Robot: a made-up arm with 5 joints. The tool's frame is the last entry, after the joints. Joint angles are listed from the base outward.
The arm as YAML. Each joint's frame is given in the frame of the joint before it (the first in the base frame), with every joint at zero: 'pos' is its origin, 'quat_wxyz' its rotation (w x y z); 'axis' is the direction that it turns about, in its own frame. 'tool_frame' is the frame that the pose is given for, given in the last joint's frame.
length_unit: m
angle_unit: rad
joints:
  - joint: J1
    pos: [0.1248, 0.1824, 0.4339]
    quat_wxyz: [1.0, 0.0, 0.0, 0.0]
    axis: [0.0, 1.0, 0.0]
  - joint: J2
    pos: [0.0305, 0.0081, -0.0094]
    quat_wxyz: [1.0, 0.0, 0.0, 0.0]
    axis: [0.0, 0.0, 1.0]
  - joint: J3
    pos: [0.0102, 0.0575, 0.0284]
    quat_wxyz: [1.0, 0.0, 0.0, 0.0]
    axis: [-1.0, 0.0, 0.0]
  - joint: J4
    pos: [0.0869, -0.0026, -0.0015]
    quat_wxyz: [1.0, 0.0, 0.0, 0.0]
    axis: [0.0, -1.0, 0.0]
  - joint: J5
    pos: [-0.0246, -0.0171, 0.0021]
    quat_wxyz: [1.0, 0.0, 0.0, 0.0]
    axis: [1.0, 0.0, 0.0]
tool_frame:
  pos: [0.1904, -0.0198, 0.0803]
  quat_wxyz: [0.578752, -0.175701, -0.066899, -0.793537]
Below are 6 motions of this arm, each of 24 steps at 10 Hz.
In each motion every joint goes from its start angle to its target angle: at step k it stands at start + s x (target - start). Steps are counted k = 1, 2, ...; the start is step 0. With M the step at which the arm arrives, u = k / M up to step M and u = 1 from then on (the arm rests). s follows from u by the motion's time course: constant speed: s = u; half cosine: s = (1 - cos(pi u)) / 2; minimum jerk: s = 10 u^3 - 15 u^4 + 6 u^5.
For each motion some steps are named. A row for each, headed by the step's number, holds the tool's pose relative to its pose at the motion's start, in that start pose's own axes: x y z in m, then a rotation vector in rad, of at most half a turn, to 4 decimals.
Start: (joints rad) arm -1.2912 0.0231 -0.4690 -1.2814 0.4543
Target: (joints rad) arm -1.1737 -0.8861 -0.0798 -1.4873 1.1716
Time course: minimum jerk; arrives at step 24
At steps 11, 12, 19, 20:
11: 0.1134 -0.0011 -0.0284 -0.0979 0.6577 -0.1149
12: 0.1309 -0.0029 -0.0401 -0.1143 0.7822 -0.1343
19: 0.1945 -0.0208 -0.1291 -0.1922 1.4954 -0.2365
20: 0.1964 -0.0224 -0.1358 -0.1963 1.5438 -0.2431

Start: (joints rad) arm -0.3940 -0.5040 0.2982 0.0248 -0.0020
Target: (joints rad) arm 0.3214 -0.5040 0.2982 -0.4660 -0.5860
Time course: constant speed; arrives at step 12
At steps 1, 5, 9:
1: -0.0203 0.0058 -0.0149 -0.0538 -0.1036 0.0290
5: -0.0930 0.0134 -0.0906 -0.2499 -0.5214 0.1723
9: -0.1436 -0.0066 -0.1844 -0.4190 -0.9355 0.3622

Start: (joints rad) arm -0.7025 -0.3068 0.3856 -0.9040 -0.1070
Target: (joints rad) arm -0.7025 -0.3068 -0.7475 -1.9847 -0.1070
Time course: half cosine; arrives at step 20
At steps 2, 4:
2: -0.0050 0.0022 -0.0029 -0.0171 0.0058 0.0338
4: -0.0204 0.0071 -0.0108 -0.0648 0.0193 0.1333

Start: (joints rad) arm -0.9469 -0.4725 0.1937 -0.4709 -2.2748
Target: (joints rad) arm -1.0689 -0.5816 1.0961 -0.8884 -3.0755
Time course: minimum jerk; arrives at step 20
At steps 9, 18, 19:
9: -0.0834 -0.0320 -0.0066 0.2181 -0.5907 0.1471
18: -0.1691 -0.1163 -0.0861 0.6684 -1.2978 0.4593
19: -0.1697 -0.1175 -0.0874 0.6753 -1.3053 0.4639

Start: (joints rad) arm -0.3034 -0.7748 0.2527 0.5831 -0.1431
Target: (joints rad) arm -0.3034 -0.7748 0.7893 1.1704 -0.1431
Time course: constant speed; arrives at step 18
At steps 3, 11, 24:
3: -0.0022 -0.0135 0.0202 0.1264 -0.0382 -0.0112
11: -0.0143 -0.0609 0.0640 0.4703 -0.1181 -0.0047
24: -0.0275 -0.1122 0.0863 0.7728 -0.1590 0.0447

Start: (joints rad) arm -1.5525 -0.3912 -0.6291 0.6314 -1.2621
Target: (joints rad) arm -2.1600 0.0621 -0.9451 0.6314 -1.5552
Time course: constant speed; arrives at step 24
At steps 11, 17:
11: 0.0599 -0.0100 0.0361 0.0551 0.2781 -0.0314
17: 0.0954 -0.0211 0.0511 0.1064 0.4188 -0.0485

